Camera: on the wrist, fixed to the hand. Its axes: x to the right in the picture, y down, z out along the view.
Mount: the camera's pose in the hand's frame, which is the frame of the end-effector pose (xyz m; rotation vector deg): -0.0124 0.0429 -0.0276 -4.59 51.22 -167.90
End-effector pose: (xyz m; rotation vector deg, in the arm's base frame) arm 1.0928 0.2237 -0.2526 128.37 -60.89 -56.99
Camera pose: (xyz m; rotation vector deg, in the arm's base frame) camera 1.0888 0.2109 -0.2018 -80.01 -134.59 1.39
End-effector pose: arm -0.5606 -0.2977 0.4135 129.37 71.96 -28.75
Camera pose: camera -0.5280 -0.3090 0.4530 55.65 -136.64 -0.94
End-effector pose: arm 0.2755 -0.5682 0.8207 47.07 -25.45 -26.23
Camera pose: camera 0.2894 -0.5196 0.8349 -43.76 -105.73 123.16
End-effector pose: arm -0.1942 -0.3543 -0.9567 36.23 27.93 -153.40
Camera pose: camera -0.1565 -0.3779 -0.9846 -13.45 -34.46 15.45
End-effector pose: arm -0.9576 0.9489 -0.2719 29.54 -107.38 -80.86
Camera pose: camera -0.9244 0.9531 -0.2315 -130.23 -43.20 49.93
